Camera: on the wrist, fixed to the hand. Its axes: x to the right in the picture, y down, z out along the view.
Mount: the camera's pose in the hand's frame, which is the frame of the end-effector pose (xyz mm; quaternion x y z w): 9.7 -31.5 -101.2 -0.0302 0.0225 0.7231 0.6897
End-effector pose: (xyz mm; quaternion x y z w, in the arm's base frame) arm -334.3 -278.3 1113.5 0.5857 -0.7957 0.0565 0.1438
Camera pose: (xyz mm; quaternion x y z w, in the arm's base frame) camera -290.6 -270.7 1210.3 -0.1770 -0.9708 0.1321 0.0939
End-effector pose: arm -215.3 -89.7 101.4 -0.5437 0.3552 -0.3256 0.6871
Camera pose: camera -297.3 -156.2 115.1 -0.1316 0.6635 0.2708 0.6850
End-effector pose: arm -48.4 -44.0 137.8 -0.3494 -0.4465 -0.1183 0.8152
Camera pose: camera 6.6 -134.1 124.1 -0.5858 -0.0334 0.4865 0.6473
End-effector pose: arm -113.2 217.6 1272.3 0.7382 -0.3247 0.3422 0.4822
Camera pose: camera -101.8 320.9 1295.2 0.2521 -0.7572 0.5915 0.1147
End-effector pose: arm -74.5 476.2 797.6 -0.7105 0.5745 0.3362 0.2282
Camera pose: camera -21.0 405.3 856.3 0.0891 -0.9050 -0.3983 0.1201
